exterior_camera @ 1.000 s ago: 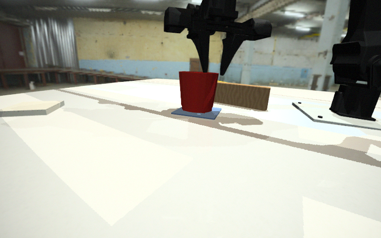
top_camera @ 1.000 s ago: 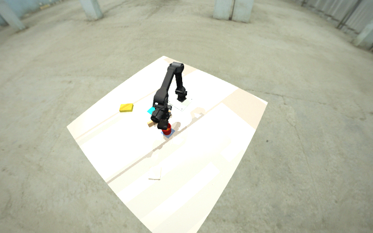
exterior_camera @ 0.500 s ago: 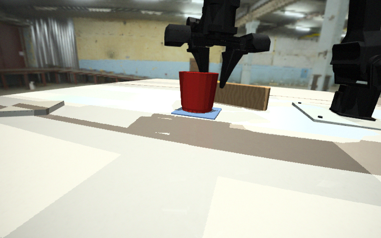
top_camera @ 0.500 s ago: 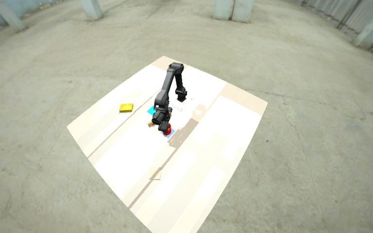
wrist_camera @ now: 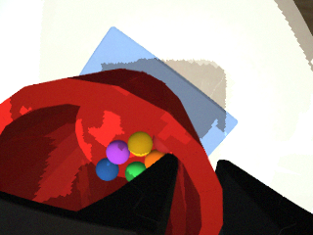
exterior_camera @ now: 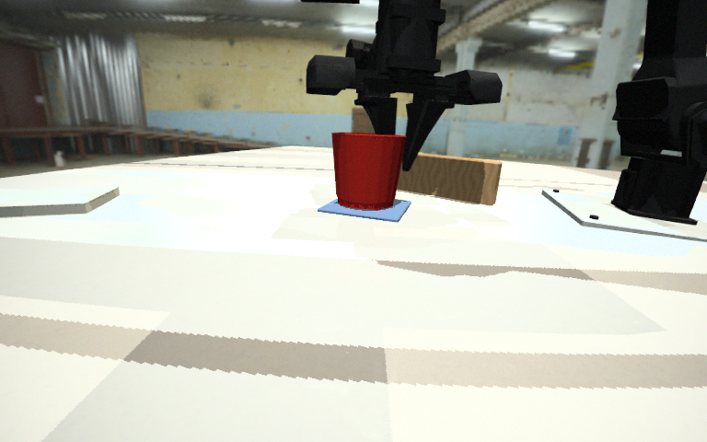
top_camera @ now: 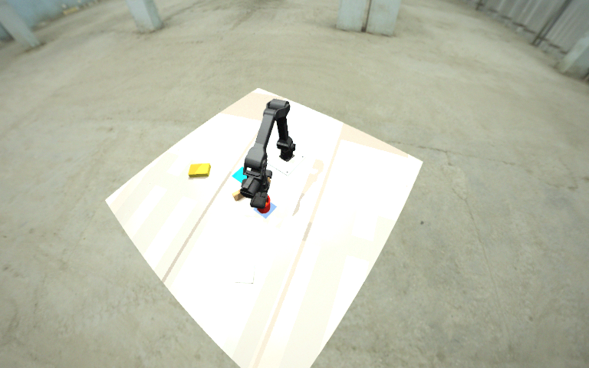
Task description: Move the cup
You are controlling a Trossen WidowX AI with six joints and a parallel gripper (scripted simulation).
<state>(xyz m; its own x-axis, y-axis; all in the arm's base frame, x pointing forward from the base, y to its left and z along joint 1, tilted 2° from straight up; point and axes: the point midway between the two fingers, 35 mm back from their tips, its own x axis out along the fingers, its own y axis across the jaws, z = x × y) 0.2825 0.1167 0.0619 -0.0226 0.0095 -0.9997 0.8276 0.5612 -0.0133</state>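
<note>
The blue pad is 50 mm below my gripper tip, 20 mm to the left of it and 20 mm ahead of it. Round my gripper tip: wooden bar: 100 mm to the right, 20 mm below, 10 mm behind; then cyan pad: 210 mm to the right, 50 mm below, 40 mm behind; then red cup: 30 mm ahead, 20 mm to the left.
</note>
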